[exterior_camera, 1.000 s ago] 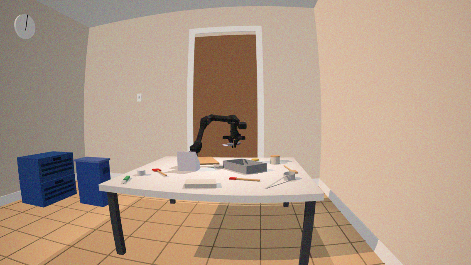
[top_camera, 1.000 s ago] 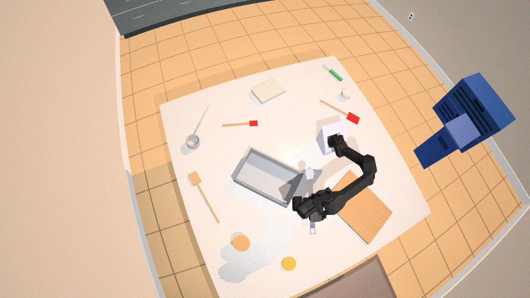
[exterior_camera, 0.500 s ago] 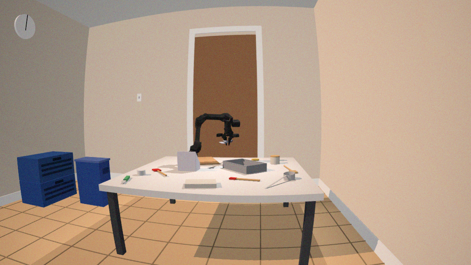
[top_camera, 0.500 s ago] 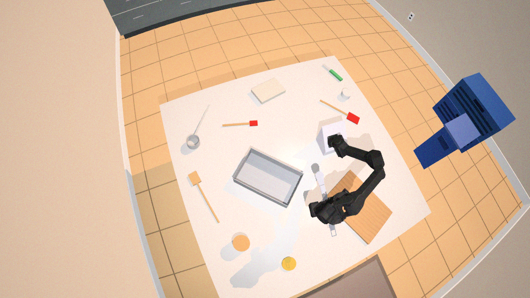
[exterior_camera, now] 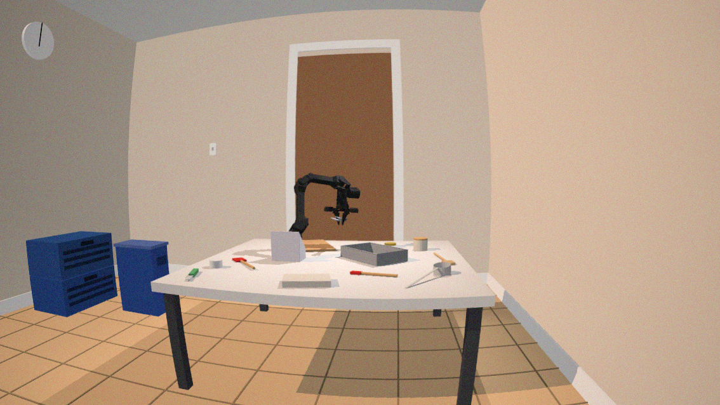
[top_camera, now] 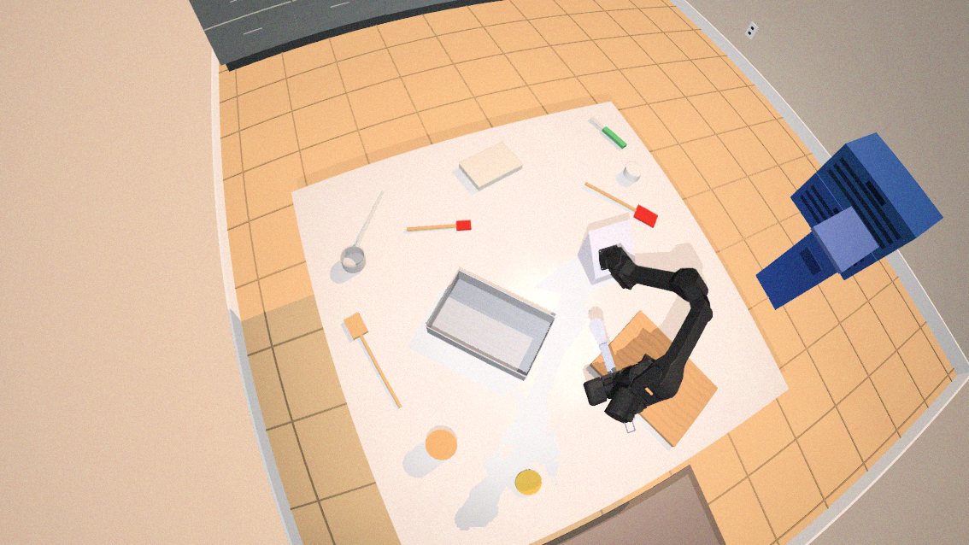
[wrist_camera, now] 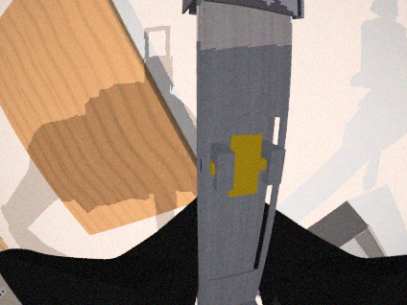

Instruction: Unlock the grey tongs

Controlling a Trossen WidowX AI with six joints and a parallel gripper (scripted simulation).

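Now: gripper tip 4 cm to the right of the yellow lock piece and 3 cm below it. From my gripper tip the other things lie so: grey roasting tin: 22 cm ahead, 28 cm to the right, 11 cm below; then wooden board: 20 cm behind, 3 cm to the left, 13 cm below; then yellow disc: 27 cm ahead, 17 cm to the left, 13 cm below.
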